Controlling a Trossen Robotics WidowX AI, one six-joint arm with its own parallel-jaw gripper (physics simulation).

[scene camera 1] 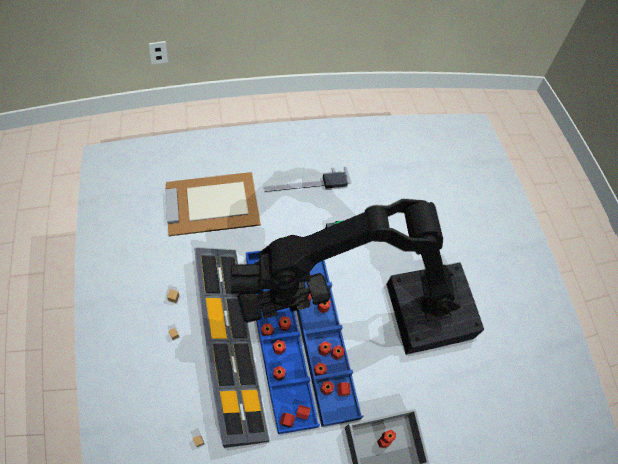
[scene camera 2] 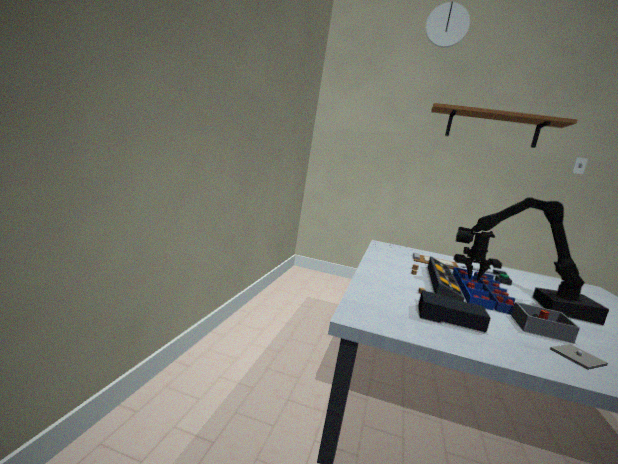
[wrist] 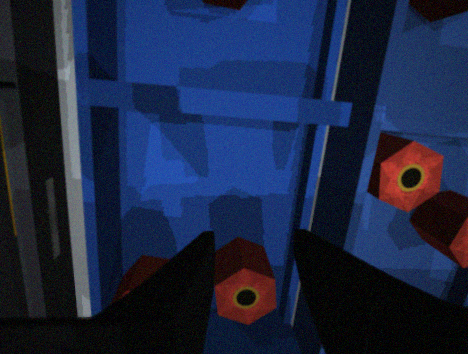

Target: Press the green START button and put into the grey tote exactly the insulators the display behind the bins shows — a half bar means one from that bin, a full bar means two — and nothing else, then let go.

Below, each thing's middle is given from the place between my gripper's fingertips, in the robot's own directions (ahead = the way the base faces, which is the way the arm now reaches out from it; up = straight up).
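The grey tote (scene camera 1: pixel 361 435) has my hand 170 mm past it and 340 mm to the right of it. Then there is the grey tool (scene camera 1: pixel 336 179), which is 20 mm below my hand, 110 mm behind it and 370 mm to the right of it. The dark block (scene camera 2: pixel 432 306) is 130 mm ahead of my hand and 470 mm to the left of it.
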